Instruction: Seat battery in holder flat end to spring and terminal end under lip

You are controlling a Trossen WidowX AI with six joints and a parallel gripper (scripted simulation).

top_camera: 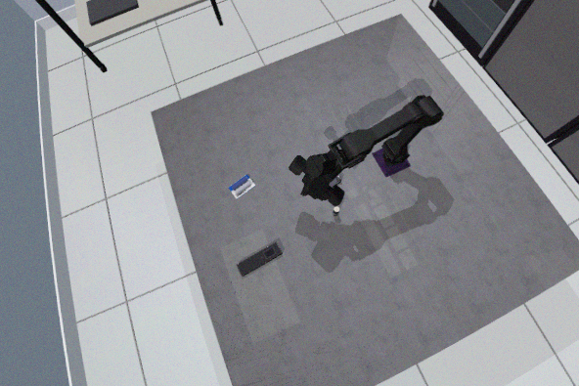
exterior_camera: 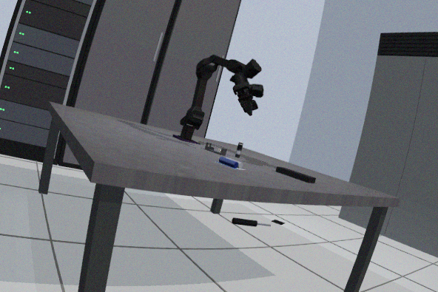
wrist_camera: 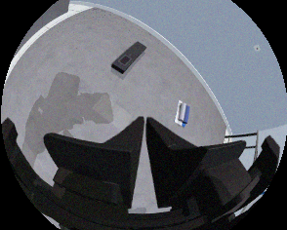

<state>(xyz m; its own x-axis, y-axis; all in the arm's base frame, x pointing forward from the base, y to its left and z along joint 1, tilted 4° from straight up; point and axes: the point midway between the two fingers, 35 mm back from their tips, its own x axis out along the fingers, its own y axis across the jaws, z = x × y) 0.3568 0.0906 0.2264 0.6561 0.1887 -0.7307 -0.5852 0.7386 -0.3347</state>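
My gripper tip is now 150 mm above the battery, 110 mm past it and 50 mm to the right of it. Round my gripper tip: flat black block 200 mm ahead, 170 mm below, 140 mm to the left; then white card 210 mm ahead, 180 mm below, 140 mm to the right.
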